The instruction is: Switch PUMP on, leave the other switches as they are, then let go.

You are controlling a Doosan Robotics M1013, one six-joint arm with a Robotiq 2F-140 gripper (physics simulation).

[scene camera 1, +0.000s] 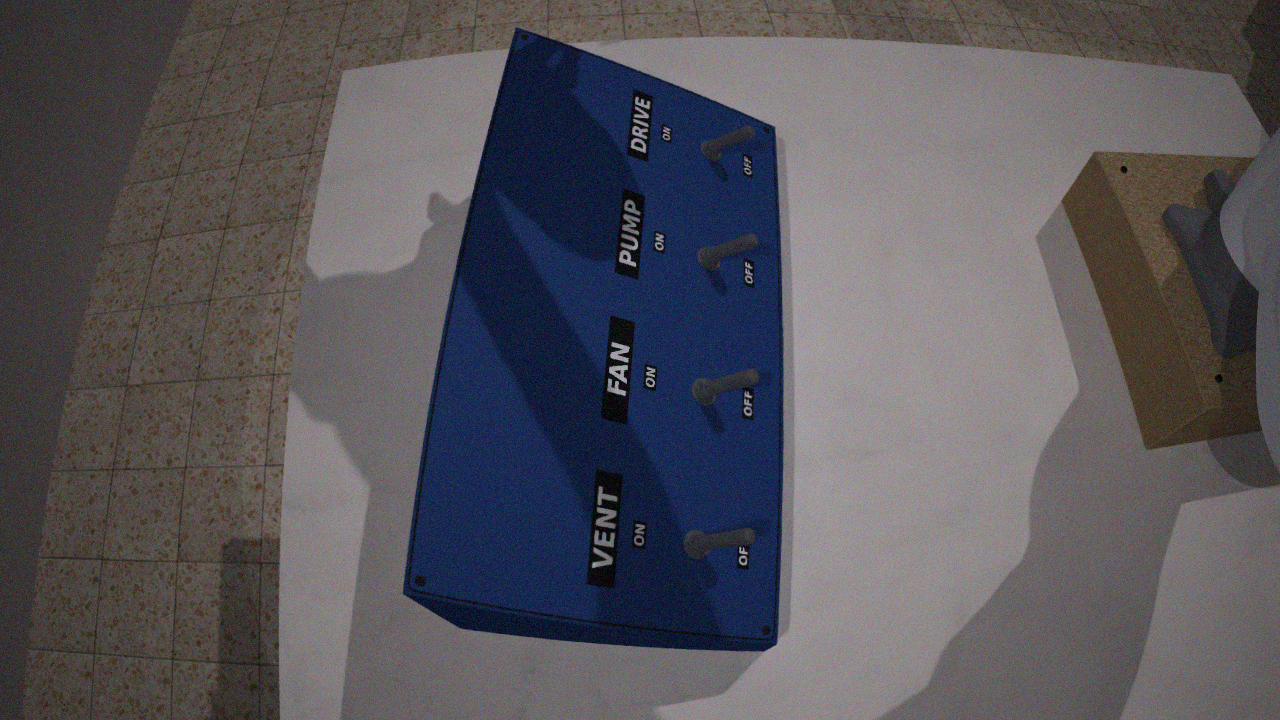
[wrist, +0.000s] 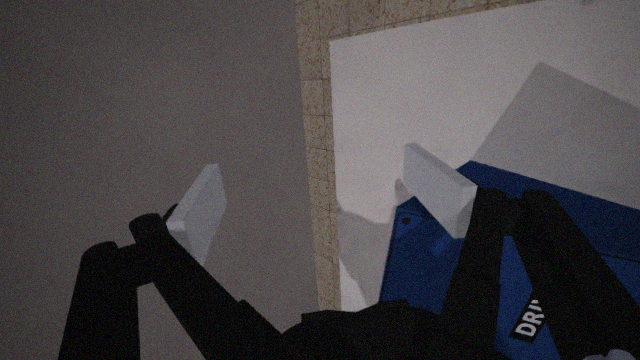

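Where they show: gripper, fingertip midpoint: (wrist: 315, 173); arm's base, origin of the base link: (scene camera 1: 1249, 281).
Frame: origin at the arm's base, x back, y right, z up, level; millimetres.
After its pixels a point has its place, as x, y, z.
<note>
The blue switch panel (scene camera 1: 528, 429) @(-728, -152, 43) (wrist: 410, 260) @(-743, 170, 64) stands on the white table, with four grey levers. The PUMP lever (scene camera 1: 729, 251) @(-577, 12, 6) leans to its OFF side, second from the top in the scene view. The DRIVE lever (scene camera 1: 729, 143) @(-566, 131, 4), the FAN lever (scene camera 1: 726, 386) @(-588, -107, 7) and the VENT lever (scene camera 1: 720, 542) @(-599, -225, 8) lean to OFF too. My gripper (wrist: 315, 173) @(-784, 268, 143) is open and empty in the wrist view, its right finger in front of the panel's corner by the DRIVE label (wrist: 529, 320) @(-648, 129, 17). The gripper does not show in the scene view, and the PUMP lever does not show in the wrist view.
A brown wooden block (scene camera 1: 1136, 304) @(-135, -4, -47) with grey parts on it stands at the right of the scene view, partly behind a pale rounded shape (scene camera 1: 1266, 232). The white table (scene camera 1: 913, 268) @(-368, 69, -108) (wrist: 380, 100) @(-903, 289, -108) ends at a tiled floor (scene camera 1: 161, 358) (wrist: 315, 100). Shadows fall on the panel and table.
</note>
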